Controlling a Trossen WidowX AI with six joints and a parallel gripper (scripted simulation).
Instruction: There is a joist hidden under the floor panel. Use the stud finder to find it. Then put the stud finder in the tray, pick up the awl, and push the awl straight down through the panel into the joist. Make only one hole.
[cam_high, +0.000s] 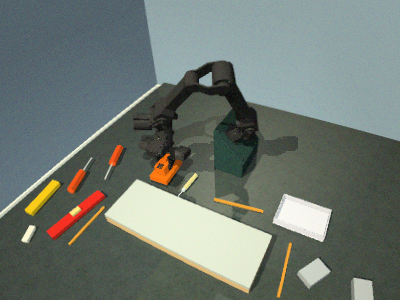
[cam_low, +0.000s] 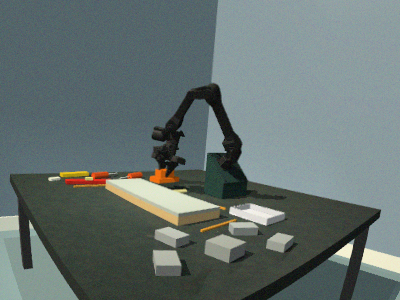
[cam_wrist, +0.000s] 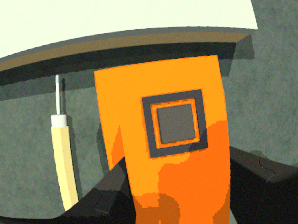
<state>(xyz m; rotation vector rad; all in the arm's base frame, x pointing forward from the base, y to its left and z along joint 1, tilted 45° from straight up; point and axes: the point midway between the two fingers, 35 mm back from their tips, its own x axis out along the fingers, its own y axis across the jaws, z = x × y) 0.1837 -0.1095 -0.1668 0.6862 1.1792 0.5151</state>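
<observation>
My gripper tip is now 10 mm short of the awl, 90 mm to the right of it and 50 mm above it. Round my gripper tip: orange stud finder (10 mm ahead, 20 mm above); square indicator (20 mm ahead, 30 mm above); red level (280 mm ahead, 210 mm to the right, 50 mm below).
</observation>
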